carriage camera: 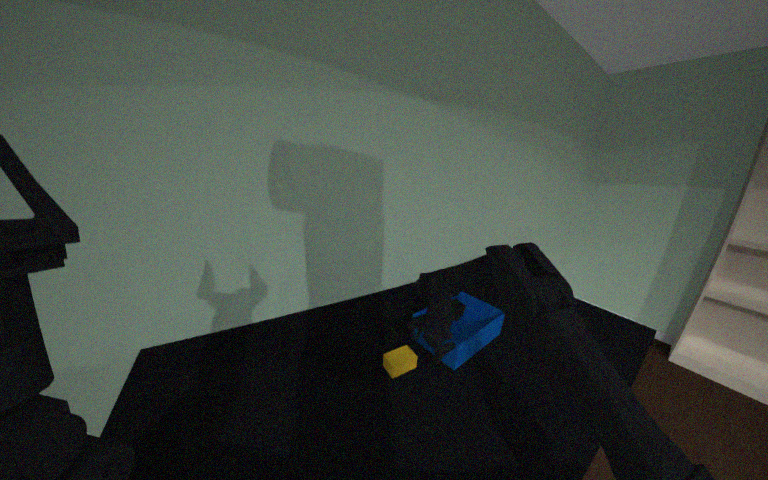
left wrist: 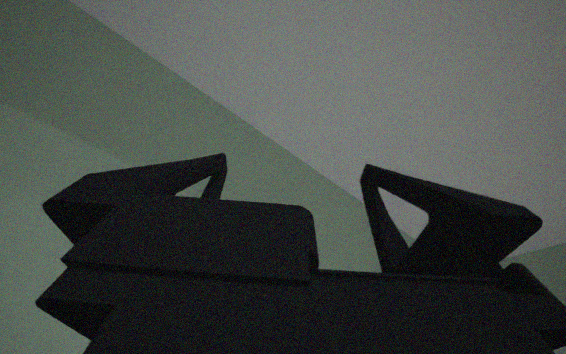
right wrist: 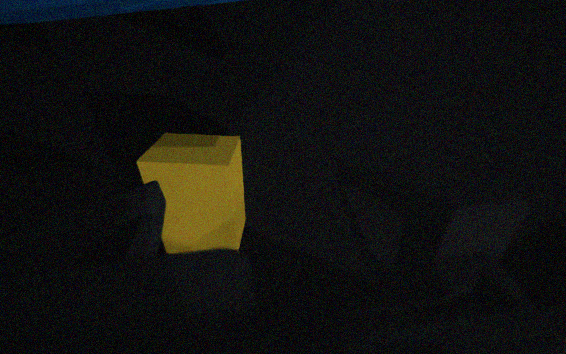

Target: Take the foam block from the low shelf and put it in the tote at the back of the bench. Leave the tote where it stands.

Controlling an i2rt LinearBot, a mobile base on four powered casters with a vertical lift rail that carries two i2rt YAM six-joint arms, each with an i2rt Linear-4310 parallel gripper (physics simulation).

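Places are measured from the left arm's base along level axes (x ahead, y left, z up), in centimetres.
Where they show: left gripper, fingertip midpoint: (left wrist: 294,167); right gripper, fingertip midpoint: (carriage camera: 425,351) (right wrist: 250,179).
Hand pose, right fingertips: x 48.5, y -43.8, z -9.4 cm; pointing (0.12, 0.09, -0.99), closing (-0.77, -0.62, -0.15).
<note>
After its pixels a point has its place.
A yellow block (carriage camera: 399,361) @[x 47.1, y -36.1, z -12.5 cm] (right wrist: 202,200) @[x 49.6, y -38.2, z -12.5 cm], the foam block by its look, rests on a dark surface, lower left of the blue tote (carriage camera: 480,340) @[x 57.7, y -64.3, z -12.1 cm] (right wrist: 75,10) @[x 57.6, y -46.4, z -9.6 cm] in the carriage view. Whether that surface is the shelf or the bench is too dark to tell. My right gripper (carriage camera: 441,339) is open and empty; it hangs in front of the tote's left part in the carriage view. In the right wrist view a dark finger hides part of the block's left side. My left gripper (left wrist: 294,167) @[x 4.0, y 0.9, z 44.1 cm] is open and empty, facing the wall and ceiling, apart from block and tote.
The black bench (carriage camera: 226,373) @[x 40.6, y 15.4, z -17.0 cm] spans the lower carriage view, with the green wall (carriage camera: 169,198) @[x 55.7, y 36.8, z 32.3 cm] behind it. My right arm reaches across the bench's right part. A pale stepped structure (carriage camera: 736,333) @[x 125.5, y -310.6, z -59.7 cm] stands at the far right, beside brown floor (carriage camera: 679,396) @[x 99.8, y -240.7, z -93.2 cm].
</note>
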